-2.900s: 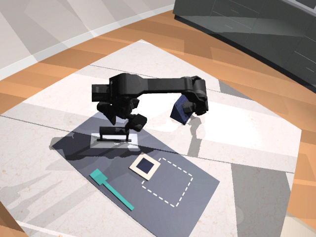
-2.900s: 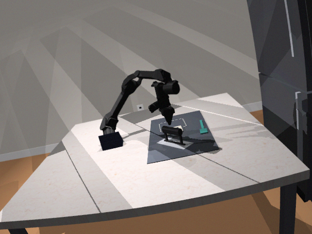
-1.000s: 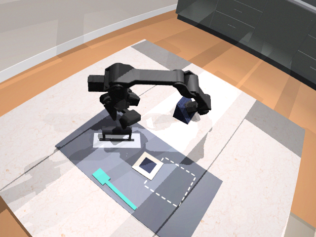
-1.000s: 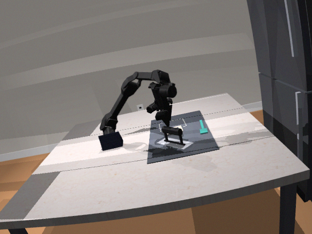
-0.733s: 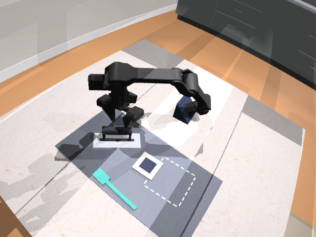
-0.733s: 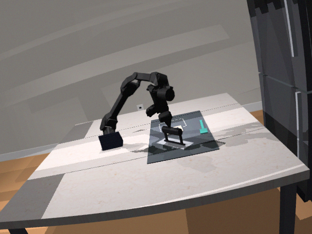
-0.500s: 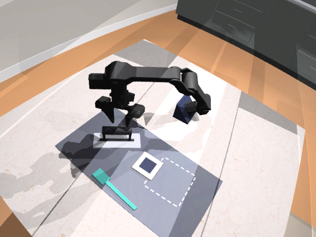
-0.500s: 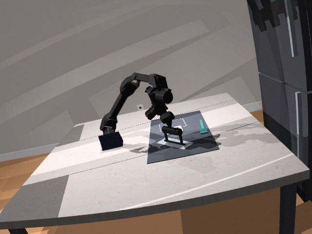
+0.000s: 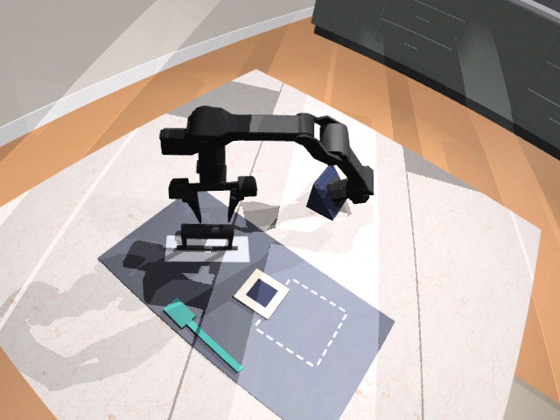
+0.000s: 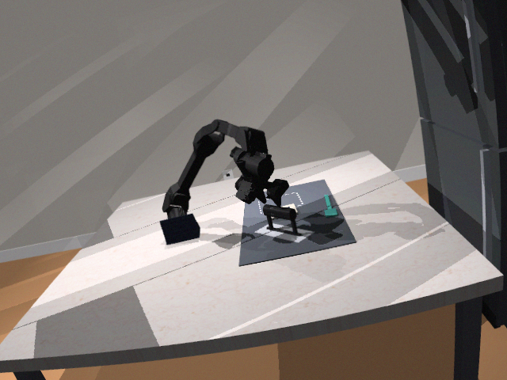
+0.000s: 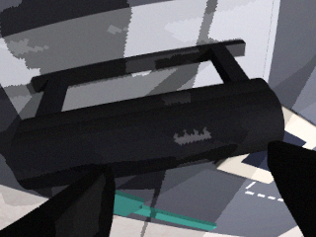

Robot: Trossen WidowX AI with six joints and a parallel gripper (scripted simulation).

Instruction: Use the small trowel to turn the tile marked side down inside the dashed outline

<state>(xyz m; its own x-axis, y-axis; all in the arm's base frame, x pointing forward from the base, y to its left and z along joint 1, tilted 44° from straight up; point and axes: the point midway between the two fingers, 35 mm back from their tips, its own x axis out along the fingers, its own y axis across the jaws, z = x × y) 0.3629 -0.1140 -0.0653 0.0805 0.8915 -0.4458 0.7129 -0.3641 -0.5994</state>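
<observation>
My gripper tip is now 40 mm short of the mat, 140 mm to the right of it and 120 mm above it. Round my gripper tip: tile: 10 mm ahead, 170 mm to the left, 90 mm below; teal trowel: 180 mm ahead, 130 mm to the left, 90 mm below.
</observation>
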